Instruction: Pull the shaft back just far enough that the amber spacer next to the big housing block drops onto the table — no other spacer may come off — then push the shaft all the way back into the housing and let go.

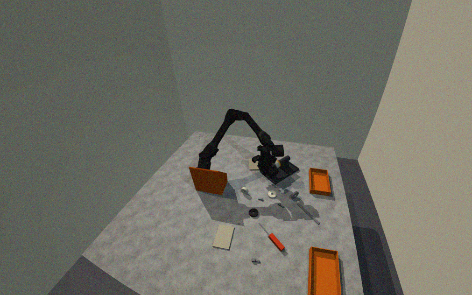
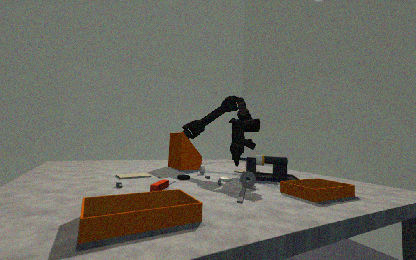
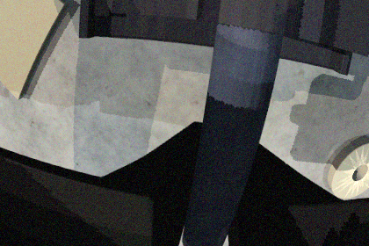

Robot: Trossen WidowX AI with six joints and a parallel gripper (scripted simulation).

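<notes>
The dark shaft lies 40 mm ahead of my gripper tip, 50 mm to the left of it and 30 mm above it. Also, from my gripper tip: amber spacer (80 mm ahead, 80 mm to the left, 30 mm above); white spacer (60 mm ahead, 70 mm to the left, 30 mm above); white ring (70 mm ahead, 110 mm to the right, 40 mm below).
</notes>
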